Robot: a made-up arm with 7 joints.
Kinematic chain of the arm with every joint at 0, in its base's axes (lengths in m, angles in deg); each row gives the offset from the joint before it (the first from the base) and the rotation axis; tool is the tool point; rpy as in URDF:
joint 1: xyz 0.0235 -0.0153 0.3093 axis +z
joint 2: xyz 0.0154 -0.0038 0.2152 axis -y
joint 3: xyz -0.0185 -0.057 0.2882 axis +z
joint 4: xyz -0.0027 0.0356 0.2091 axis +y
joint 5: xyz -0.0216 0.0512 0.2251 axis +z
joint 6: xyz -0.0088 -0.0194 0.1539 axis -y
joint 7: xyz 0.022 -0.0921 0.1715 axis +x
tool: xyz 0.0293 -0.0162 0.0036 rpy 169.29 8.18 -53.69
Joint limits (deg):
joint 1: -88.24..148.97
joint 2: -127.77..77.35
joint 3: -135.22..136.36
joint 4: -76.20..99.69
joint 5: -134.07..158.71
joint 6: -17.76..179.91
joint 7: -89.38..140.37
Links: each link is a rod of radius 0.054 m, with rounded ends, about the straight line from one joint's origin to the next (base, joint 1, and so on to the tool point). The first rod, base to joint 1, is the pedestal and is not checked.
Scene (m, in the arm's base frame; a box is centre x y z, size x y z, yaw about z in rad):
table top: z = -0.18
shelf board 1: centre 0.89 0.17 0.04 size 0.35 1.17 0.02 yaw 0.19
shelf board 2: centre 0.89 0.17 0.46 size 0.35 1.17 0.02 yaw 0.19
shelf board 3: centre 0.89 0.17 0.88 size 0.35 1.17 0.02 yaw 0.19
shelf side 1: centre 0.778 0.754 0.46 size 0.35 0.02 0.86 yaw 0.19
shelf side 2: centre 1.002 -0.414 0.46 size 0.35 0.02 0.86 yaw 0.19
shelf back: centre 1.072 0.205 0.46 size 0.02 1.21 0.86 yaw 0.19
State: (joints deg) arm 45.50 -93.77 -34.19 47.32 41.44 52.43 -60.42
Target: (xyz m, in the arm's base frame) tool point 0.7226 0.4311 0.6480
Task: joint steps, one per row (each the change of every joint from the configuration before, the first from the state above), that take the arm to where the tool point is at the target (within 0.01 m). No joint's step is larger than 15 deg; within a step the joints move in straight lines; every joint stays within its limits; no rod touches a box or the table.
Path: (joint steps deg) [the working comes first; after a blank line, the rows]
Joints at the target: 64.59 -58.84 -39.00 74.17 55.33 75.56 -59.30
Straight joint move there: touches shelf board 2.

1: 5.16 4.98 4.54 13.09 8.59 4.16 0.74
2: 5.17 4.99 4.55 13.09 8.59 4.17 0.74
3: 5.16 4.98 4.54 13.10 8.59 4.16 0.73
4: 5.17 4.98 4.54 13.09 8.59 4.16 0.74
5: 5.46 10.41 -5.77 0.00 -0.12 8.76 -0.20
6: 5.47 10.41 -5.78 0.00 -0.12 8.77 -0.19
7: 5.46 10.41 -5.77 0.00 -0.12 8.76 -0.20
8: -8.98 -8.11 -2.83 -12.76 -10.06 -9.91 -0.62
9: -8.98 -8.12 -2.83 -12.76 -10.05 -9.90 -0.62

